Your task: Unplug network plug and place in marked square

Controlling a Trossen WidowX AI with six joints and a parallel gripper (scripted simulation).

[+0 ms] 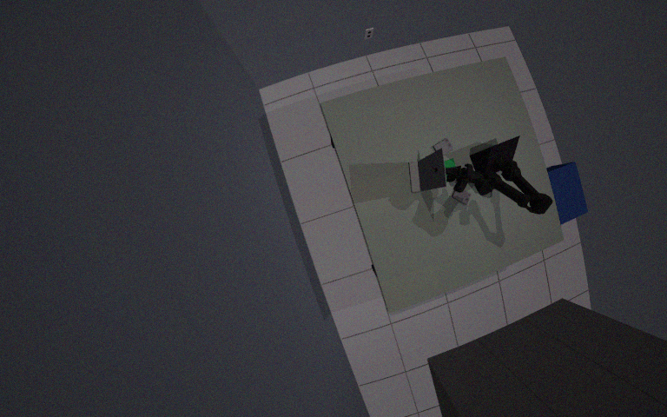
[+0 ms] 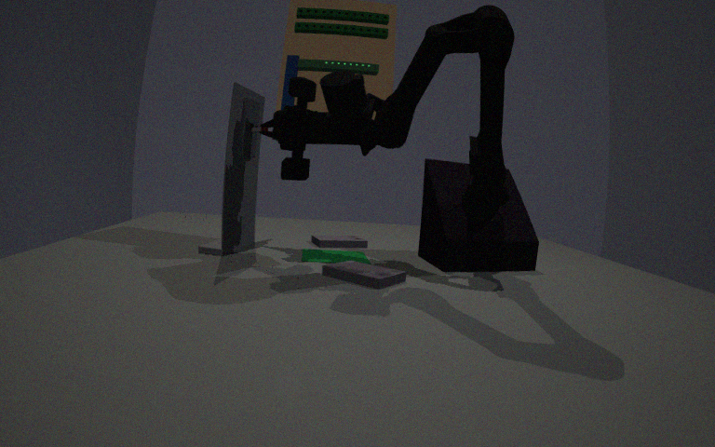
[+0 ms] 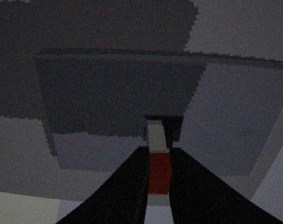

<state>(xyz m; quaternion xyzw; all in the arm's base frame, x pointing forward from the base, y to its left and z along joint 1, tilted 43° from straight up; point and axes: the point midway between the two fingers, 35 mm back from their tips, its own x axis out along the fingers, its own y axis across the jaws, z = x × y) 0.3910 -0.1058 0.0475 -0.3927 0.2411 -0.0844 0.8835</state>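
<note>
My gripper tip is now 16 cm past the green marked square, 2 cm to the right of it and 23 cm above it. The rest, counted from my gripper tip: network plug (right at my gripper tip).
</note>
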